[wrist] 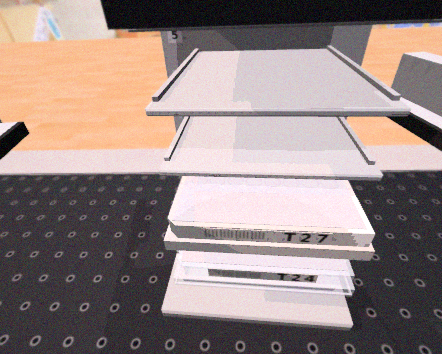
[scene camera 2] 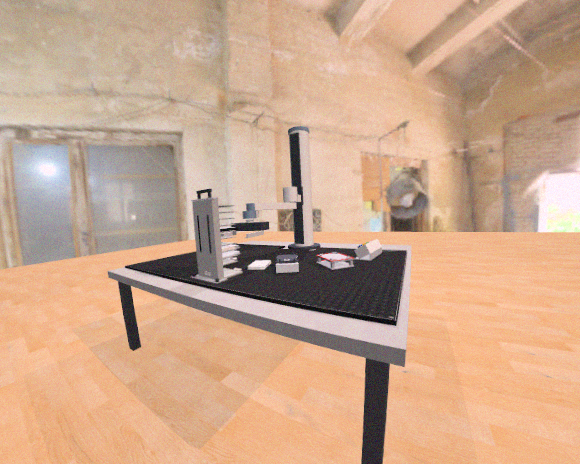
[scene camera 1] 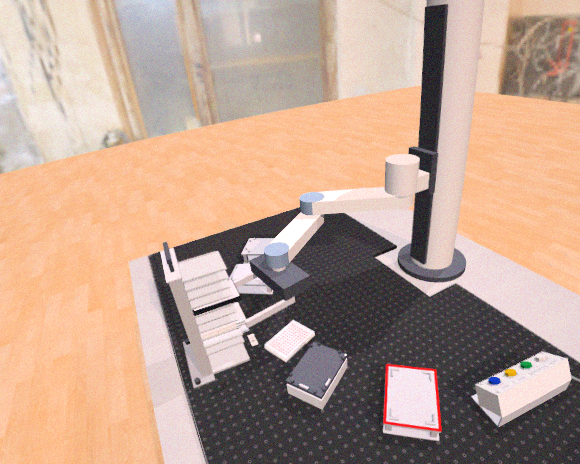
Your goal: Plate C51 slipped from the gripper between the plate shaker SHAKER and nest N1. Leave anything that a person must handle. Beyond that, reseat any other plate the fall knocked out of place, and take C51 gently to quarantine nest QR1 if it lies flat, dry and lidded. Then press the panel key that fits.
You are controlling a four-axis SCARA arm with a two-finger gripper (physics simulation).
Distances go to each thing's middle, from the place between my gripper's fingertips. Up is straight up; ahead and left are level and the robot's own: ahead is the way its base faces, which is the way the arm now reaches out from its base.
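Scene:
Plate shaker (scene camera 1: 313, 380): my hand is 140 mm above it, 210 mm to the right of it and 140 mm beyond it.

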